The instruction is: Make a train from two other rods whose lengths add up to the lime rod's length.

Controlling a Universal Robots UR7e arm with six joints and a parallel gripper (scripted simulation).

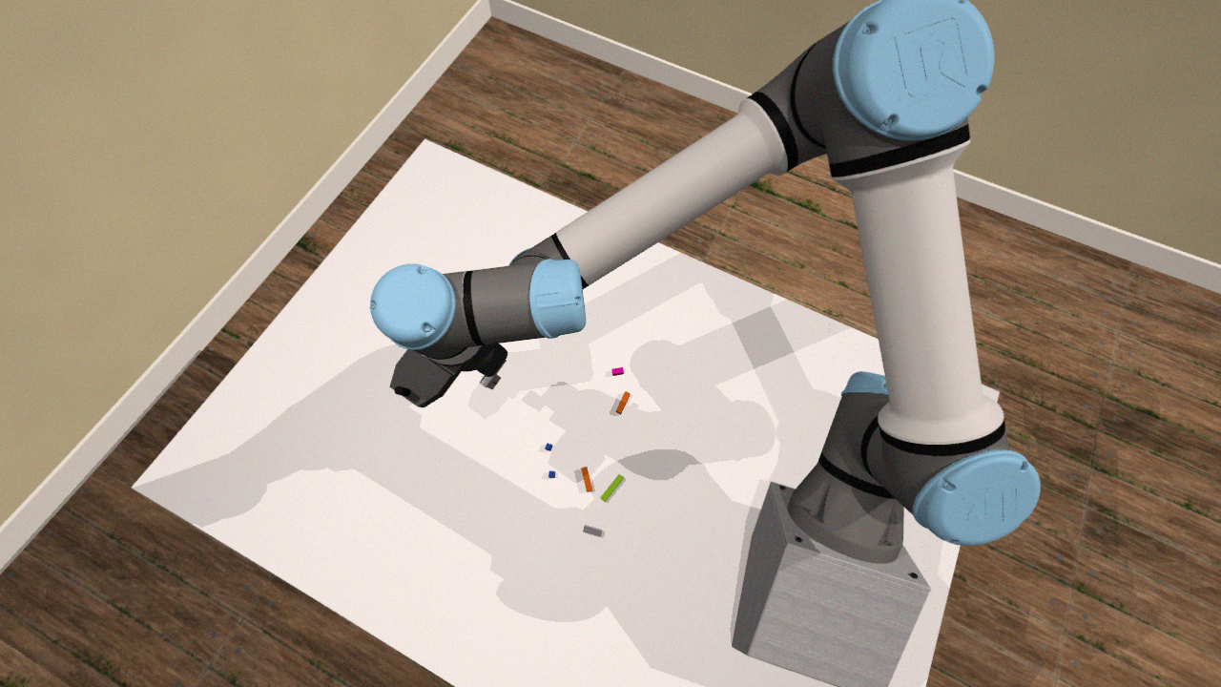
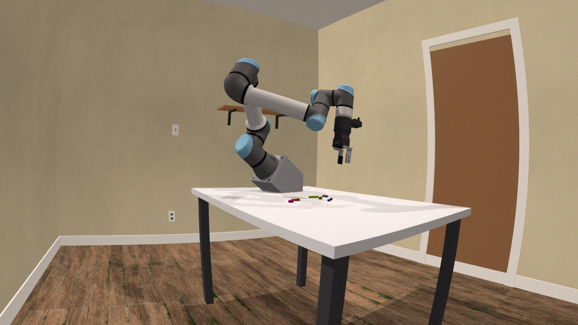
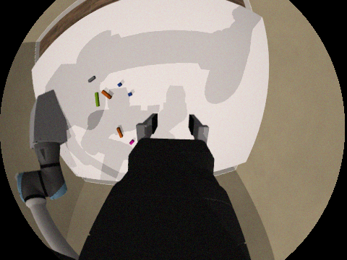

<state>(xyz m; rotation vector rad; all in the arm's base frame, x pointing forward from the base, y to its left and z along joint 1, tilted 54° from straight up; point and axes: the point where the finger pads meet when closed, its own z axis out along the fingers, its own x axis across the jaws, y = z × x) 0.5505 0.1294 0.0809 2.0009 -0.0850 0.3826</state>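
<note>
The lime rod lies 240 mm behind my hand, 190 mm below it and 50 mm to the left of it. From my hand the other things lie so: magenta rod 190 mm below, 170 mm behind, 140 mm to the right; then grey rod 240 mm behind, 190 mm below, 130 mm to the left.
</note>
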